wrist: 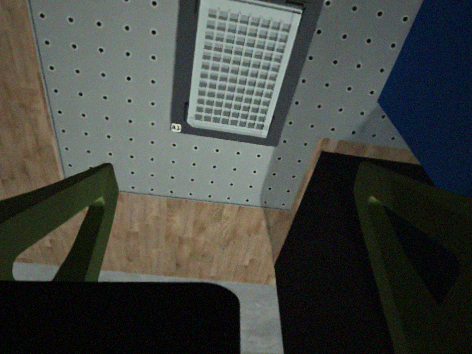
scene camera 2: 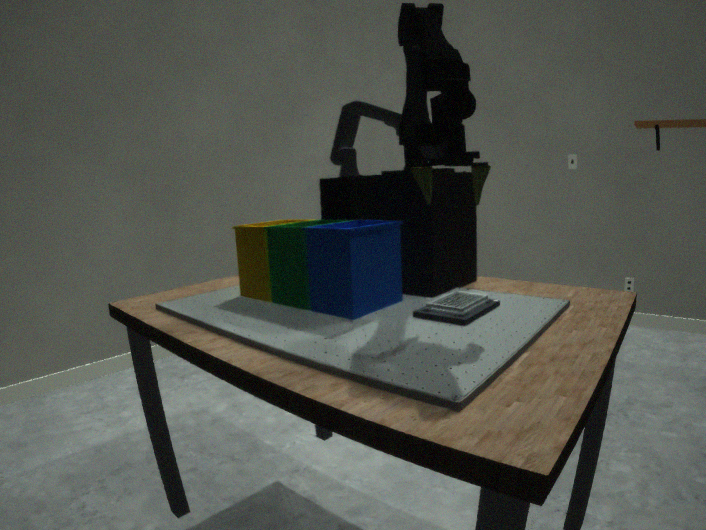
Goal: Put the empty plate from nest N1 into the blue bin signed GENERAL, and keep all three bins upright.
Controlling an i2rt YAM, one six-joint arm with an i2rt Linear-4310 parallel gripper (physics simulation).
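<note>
A pale plate with a grid of square wells lies flat in a dark nest on the pegboard. My gripper is open with nothing between its fingers, high above the board; the plate shows ahead of the fingertips in the wrist view. The blue bin stands upright at the right end of a row of three, open at the top. The green bin and the yellow bin stand upright beside it. No sign on the blue bin is readable.
The grey pegboard lies on the wooden table. A tall black block stands behind the blue bin, under the arm. A second dark jointed shape shows left of the arm.
</note>
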